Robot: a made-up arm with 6 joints. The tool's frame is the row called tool.
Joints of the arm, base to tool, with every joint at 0 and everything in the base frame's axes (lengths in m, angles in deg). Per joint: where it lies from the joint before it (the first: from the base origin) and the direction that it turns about. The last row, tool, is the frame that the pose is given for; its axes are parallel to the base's.
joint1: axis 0 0 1 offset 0 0 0.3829
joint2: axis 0 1 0 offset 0.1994 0 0
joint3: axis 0 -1 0 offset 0 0 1.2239
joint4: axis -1 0 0 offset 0 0 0.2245
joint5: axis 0 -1 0 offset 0.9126 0 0
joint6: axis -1 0 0 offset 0.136 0 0
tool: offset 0 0 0
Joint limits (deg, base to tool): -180..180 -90..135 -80.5..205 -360..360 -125..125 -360..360
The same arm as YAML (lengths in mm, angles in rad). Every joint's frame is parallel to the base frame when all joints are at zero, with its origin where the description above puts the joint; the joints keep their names.
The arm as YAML. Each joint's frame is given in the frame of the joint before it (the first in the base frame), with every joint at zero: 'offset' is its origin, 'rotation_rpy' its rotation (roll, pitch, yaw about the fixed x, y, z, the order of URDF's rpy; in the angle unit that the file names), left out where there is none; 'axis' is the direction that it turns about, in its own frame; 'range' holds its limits. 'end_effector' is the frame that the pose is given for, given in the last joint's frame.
length_unit: mm
angle_unit: rad
chain:
  - id: joint1
    offset: [0.0, 0.0, 382.9]
    axis: "+z"
    range: [-3.1416, 3.1416]
  - id: joint2
    offset: [199.4, 0.0, 0.0]
    axis: "+y"
    range: [-1.5708, 2.3562]
  - id: joint3
    offset: [0.0, 0.0, 1223.9]
    axis: "-y"
    range: [-1.405, 3.5779]
  - id: joint4
    offset: [0.0, 0.0, 224.5]
    axis: "-x"
    range: [-6.2832, 6.2832]
  - id: joint5
    offset: [912.6, 0.0, 0.0]
    axis: "-y"
    range: [-2.1817, 2.1817]
  - id: joint6
    offset: [136.0, 0.0, 0.0]
    axis: "-x"
    range: [-6.2832, 6.2832]
end_effector:
  offset: [0.0, 0.0, 0.0]

